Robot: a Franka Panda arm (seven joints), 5 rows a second.
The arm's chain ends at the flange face. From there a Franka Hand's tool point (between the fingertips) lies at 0.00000 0.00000 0.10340 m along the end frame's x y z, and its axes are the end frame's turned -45 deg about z.
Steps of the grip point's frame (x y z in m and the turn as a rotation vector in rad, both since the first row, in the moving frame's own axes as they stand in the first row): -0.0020 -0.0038 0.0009 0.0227 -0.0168 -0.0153; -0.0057 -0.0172 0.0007 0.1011 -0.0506 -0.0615; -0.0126 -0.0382 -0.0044 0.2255 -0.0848 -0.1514; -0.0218 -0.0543 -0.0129 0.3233 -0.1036 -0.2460; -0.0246 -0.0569 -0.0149 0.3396 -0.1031 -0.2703; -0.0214 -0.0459 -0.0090 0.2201 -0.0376 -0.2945
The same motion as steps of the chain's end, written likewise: -0.0012 -0.0009 0.0009 0.0042 -0.0279 -0.0153; -0.0050 -0.0048 0.0014 0.0357 -0.1073 -0.0615; -0.0128 -0.0097 -0.0014 0.0995 -0.2194 -0.1514; -0.0216 -0.0112 -0.0070 0.1554 -0.3019 -0.2460; -0.0240 -0.0104 -0.0085 0.1672 -0.3130 -0.2703; -0.0272 -0.0070 -0.0065 0.1290 -0.1822 -0.2945
